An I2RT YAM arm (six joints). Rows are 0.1 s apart.
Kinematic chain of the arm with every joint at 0, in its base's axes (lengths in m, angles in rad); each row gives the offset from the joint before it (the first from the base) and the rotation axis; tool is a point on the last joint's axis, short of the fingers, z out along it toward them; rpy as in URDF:
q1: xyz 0 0 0.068 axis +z
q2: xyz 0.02 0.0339 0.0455 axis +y
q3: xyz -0.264 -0.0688 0 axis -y
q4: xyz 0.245 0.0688 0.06 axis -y
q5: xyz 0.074 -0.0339 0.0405 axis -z
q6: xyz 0.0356 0 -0.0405 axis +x
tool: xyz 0 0 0 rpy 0 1.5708 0
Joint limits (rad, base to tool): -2.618..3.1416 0..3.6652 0..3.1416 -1.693..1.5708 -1.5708..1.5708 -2.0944..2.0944
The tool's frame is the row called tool.
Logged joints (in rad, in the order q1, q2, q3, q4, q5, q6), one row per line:
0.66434, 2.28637, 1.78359, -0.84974, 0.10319, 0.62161
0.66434, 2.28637, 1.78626, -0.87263, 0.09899, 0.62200
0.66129, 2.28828, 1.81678, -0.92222, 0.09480, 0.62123
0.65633, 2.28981, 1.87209, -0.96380, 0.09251, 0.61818
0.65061, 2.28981, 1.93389, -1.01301, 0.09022, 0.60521
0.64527, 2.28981, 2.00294, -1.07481, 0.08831, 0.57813
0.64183, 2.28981, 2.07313, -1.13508, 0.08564, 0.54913
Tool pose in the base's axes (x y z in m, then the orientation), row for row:
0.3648, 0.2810, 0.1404, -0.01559, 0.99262, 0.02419, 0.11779
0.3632, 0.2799, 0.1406, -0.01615, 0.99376, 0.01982, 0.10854
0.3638, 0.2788, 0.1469, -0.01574, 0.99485, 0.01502, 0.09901
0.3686, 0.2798, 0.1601, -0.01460, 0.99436, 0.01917, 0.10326
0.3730, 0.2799, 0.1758, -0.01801, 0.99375, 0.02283, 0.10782
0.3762, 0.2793, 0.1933, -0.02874, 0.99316, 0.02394, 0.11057
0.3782, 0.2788, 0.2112, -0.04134, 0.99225, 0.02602, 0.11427
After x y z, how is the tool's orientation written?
As a quaternion, x y z w.
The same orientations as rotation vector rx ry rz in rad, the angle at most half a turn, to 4 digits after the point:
-0.0456, 2.9042, 0.0708
-0.0475, 2.9231, 0.0583
-0.0466, 2.9425, 0.0444
-0.0431, 2.9338, 0.0566
-0.0530, 2.9243, 0.0672
-0.0844, 2.9179, 0.0703
-0.1212, 2.9090, 0.0763

